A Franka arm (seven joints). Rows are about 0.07 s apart.
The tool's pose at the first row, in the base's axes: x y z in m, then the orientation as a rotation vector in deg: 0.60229, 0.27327, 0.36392, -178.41, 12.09, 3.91
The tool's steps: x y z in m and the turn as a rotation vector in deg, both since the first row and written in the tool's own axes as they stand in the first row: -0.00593, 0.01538, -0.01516, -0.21, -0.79, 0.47; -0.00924, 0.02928, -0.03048, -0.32, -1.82, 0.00; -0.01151, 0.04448, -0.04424, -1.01, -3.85, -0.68; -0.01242, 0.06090, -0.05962, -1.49, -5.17, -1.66; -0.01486, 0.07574, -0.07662, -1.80, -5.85, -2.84; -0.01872, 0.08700, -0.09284, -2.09, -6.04, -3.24; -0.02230, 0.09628, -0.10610, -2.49, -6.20, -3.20; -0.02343, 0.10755, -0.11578, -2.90, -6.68, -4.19; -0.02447, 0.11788, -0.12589, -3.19, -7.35, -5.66
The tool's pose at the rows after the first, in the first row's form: 0.59498, 0.25849, 0.37907, -178.49, 12.81, 5.17; 0.59047, 0.24481, 0.39429, -178.52, 12.06, 6.78; 0.58675, 0.22974, 0.40788, -178.98, 10.97, 10.04; 0.58428, 0.21325, 0.42300, -179.31, 9.42, 12.16; 0.58057, 0.19849, 0.43984, 179.15, -7.54, -13.22; 0.57591, 0.18748, 0.45603, 178.89, -6.89, -13.52; 0.57168, 0.17847, 0.46928, 178.48, -6.92, -13.78; 0.56944, 0.16724, 0.47881, 178.12, -5.34, -14.53; 0.56744, 0.15691, 0.48878, 177.87, -3.02, -15.55
